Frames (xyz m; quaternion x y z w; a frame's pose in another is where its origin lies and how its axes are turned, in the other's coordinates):
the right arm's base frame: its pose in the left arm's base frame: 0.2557 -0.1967 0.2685 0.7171 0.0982 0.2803 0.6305
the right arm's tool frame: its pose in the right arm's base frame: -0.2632 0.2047 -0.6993 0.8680 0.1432 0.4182 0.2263
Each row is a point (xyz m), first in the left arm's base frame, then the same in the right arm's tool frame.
Working: the left arm's base frame: its pose in the right arm's tool frame: 0.1227 0.5956 -0.0442 0.7105 0.0559 0.3446 0.6110

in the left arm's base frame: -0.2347 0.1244 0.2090
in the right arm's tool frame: 0.0193 0.2740 -0.0335
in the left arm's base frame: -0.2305 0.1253 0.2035
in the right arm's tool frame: 0.0191 0.2805 -0.0309
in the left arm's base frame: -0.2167 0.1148 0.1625
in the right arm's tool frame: 0.0102 0.3240 -0.0339
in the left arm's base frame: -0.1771 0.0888 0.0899
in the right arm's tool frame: 0.0086 0.4105 -0.0397
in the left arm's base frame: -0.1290 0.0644 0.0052
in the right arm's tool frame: 0.0060 0.5108 -0.0402
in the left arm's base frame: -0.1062 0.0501 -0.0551
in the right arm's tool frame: -0.0055 0.5758 -0.0426
